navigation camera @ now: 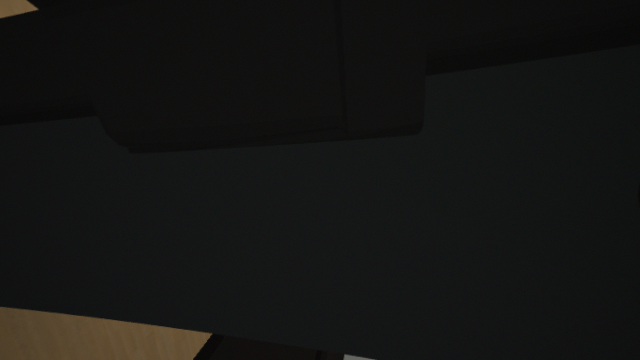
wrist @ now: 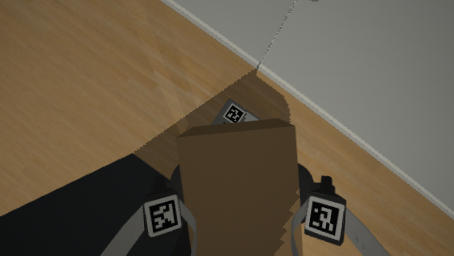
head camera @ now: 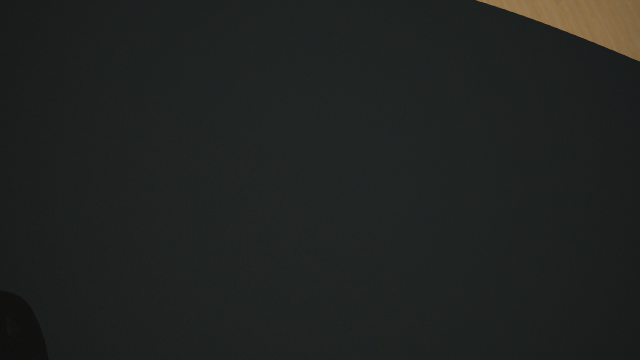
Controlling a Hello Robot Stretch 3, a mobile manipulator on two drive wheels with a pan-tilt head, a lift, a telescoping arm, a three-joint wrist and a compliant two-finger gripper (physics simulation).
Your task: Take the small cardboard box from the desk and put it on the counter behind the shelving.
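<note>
The small cardboard box is brown. It sits between the two fingertips in the wrist view, and its lower part runs out of the bottom of the view. My gripper is shut on it, with a fingertip against each side. The box is held above the wooden floor. A broad dark surface fills most of the head and navigation views; I cannot tell whether it is the shelving or the counter. The desk cannot be made out.
A dark panel lies at the lower left of the wrist view. Part of my base, with a marker, shows beyond the box. A pale wall meets the wooden floor. A darker block crosses the navigation view's top.
</note>
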